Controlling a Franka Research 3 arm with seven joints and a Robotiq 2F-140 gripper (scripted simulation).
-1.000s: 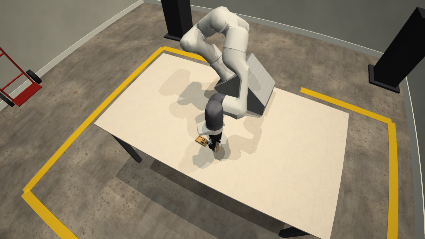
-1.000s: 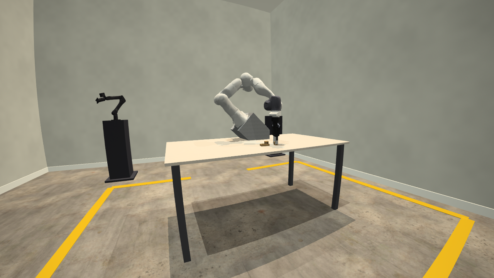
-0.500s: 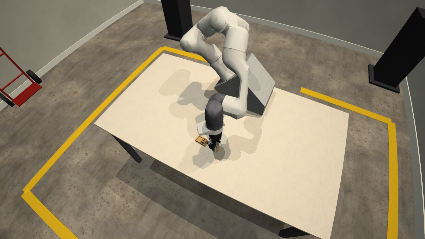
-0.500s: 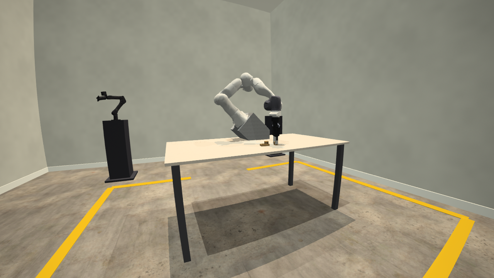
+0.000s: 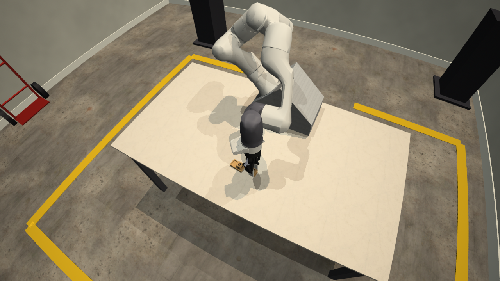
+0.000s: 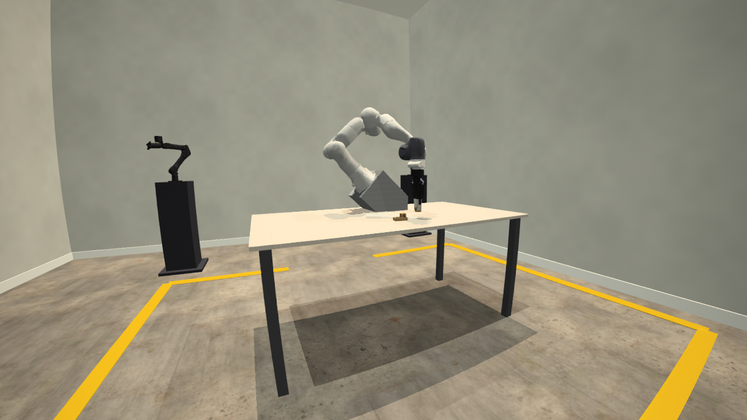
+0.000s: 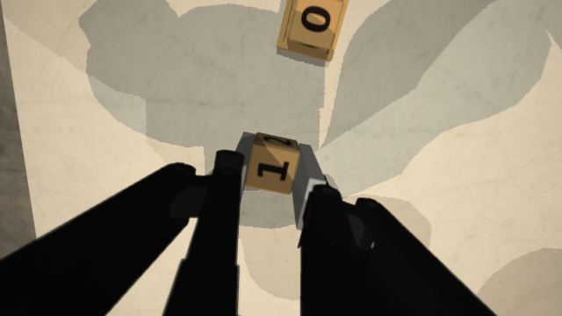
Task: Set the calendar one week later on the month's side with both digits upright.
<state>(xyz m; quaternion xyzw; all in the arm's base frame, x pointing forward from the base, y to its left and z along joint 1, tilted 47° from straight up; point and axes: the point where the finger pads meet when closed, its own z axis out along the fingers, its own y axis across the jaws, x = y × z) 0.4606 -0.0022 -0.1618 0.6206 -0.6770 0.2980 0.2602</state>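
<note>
The wooden digit cube is 90 mm to the right of my hand, 60 mm below it and 20 mm behind it. Also, from my hand: wooden tray: 110 mm to the right, 80 mm below, 20 mm behind.
</note>
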